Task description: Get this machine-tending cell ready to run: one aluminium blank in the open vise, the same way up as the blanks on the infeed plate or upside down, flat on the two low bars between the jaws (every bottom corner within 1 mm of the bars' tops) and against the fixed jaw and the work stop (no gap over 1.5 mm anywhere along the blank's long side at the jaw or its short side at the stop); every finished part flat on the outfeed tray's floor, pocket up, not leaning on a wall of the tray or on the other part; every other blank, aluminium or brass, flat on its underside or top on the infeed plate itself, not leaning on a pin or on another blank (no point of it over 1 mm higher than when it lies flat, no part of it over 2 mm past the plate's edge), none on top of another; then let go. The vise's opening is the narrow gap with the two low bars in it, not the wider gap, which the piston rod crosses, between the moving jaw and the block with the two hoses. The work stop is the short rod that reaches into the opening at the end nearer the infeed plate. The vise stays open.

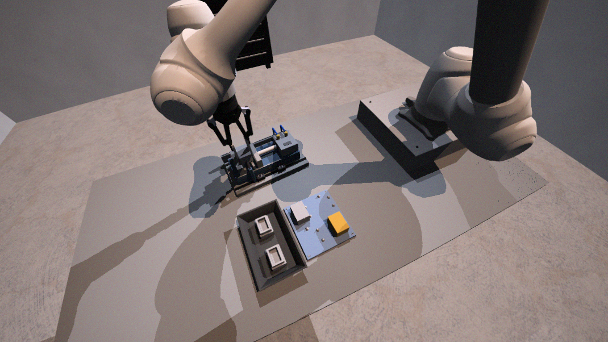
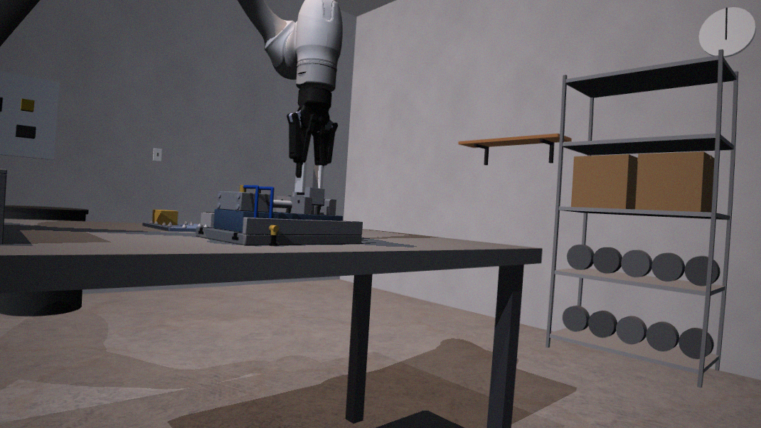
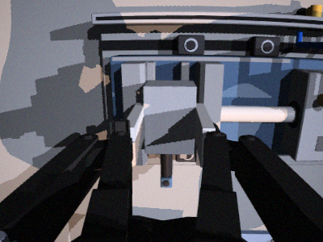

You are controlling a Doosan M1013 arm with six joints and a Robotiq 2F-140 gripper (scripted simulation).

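Now: hand 5 cm to the right of the work stop and 5 cm above it. Also, from my hand: vise hose block 16 cm behind, 6 cm below; then piston rod 9 cm behind, 6 cm below; then vise 10 cm below, 7 cm behind.
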